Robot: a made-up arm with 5 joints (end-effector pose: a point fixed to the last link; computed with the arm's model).
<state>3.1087 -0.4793 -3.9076 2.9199 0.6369</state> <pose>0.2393 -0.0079 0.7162 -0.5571 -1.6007 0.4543</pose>
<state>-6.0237 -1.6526 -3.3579 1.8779 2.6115</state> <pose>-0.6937 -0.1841 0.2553 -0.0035 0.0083 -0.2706</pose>
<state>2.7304 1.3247 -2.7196 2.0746 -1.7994</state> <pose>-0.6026 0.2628 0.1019 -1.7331 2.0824 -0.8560</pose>
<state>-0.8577 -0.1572 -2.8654 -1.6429 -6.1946</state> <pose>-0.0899 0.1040 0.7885 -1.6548 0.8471 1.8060</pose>
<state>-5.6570 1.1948 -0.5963 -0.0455 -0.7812</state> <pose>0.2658 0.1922 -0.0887 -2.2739 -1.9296 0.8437</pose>
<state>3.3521 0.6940 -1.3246 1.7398 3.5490</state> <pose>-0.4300 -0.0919 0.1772 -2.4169 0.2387 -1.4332</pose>
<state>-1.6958 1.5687 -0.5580 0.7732 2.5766</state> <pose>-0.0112 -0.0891 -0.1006 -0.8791 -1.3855 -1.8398</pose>
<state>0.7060 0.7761 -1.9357 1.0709 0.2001</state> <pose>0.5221 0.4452 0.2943 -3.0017 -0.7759 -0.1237</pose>
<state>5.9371 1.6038 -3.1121 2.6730 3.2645</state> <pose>0.5410 -0.1951 0.0348 -0.4600 -1.9256 -0.1452</pose>
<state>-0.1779 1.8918 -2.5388 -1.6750 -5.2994</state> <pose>0.5644 -0.1015 0.0058 -0.8588 0.5637 -2.1754</pose>
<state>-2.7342 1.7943 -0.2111 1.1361 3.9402</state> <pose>0.0021 0.0009 0.0719 -0.4857 0.0962 -1.9026</pose>
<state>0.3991 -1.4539 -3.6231 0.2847 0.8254</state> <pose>-0.6556 -0.2765 0.0982 1.8254 -0.3951 -1.4109</pose>
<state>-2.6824 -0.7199 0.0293 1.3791 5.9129</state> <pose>0.0130 0.0064 0.2660 -0.9886 2.2455 0.0391</pose>
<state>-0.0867 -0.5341 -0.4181 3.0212 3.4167</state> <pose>-0.0583 0.0051 0.4812 -0.1932 -1.0565 0.1700</pose>
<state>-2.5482 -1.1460 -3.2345 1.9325 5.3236</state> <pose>0.4814 0.3247 0.6311 0.4887 -0.4975 -0.3513</pose>
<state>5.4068 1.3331 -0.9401 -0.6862 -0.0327</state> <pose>0.3144 -0.3775 -0.0955 2.7252 -1.2230 0.3963</pose>
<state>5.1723 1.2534 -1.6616 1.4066 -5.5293</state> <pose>0.2241 -0.4524 -0.0744 -1.5603 2.1026 1.4050</pose>
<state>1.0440 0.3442 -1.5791 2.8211 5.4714</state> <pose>0.1687 0.2901 0.4512 1.2563 1.6771 -2.1136</pose>
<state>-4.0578 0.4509 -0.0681 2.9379 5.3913</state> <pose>-0.0813 0.1059 0.4339 -0.0025 -0.2060 -1.8027</pose>
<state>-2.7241 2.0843 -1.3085 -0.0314 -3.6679</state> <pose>-0.1558 -0.0691 -0.4111 2.5743 1.3138 1.1267</pose>
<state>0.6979 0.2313 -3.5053 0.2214 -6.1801</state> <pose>-0.0023 -0.0019 0.9540 -0.1081 -0.0331 -2.3387</pose>
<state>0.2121 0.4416 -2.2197 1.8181 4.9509</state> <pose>0.5446 0.1173 0.5307 -2.2350 -2.1768 0.0529</pose>
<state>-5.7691 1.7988 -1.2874 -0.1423 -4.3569</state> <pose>0.3035 0.1714 -0.3329 2.1225 -1.8100 -0.1788</pose>
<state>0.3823 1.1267 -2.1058 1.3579 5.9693</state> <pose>0.6244 0.2511 0.0862 2.8885 1.0482 -0.5887</pose>
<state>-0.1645 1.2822 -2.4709 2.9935 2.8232</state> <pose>0.5108 -0.0848 0.1560 0.1036 -1.3442 -0.4082</pose>
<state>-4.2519 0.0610 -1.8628 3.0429 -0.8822</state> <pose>-0.1079 0.2175 0.5977 0.2438 2.1286 -1.2855</pose>
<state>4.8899 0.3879 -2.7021 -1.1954 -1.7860</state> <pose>0.0415 -0.2315 0.8452 -0.3610 -0.0718 -0.0373</pose>
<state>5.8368 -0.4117 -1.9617 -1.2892 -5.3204</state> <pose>-0.0923 0.0442 0.8879 0.5352 -0.4550 -2.5479</pose>
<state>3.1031 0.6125 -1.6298 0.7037 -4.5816</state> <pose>-0.6558 0.0253 0.3375 -2.2250 -1.8770 0.3401</pose>
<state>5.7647 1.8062 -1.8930 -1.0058 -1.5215</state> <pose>0.5207 -0.2971 -0.1612 1.8586 1.0190 0.6745</pose>
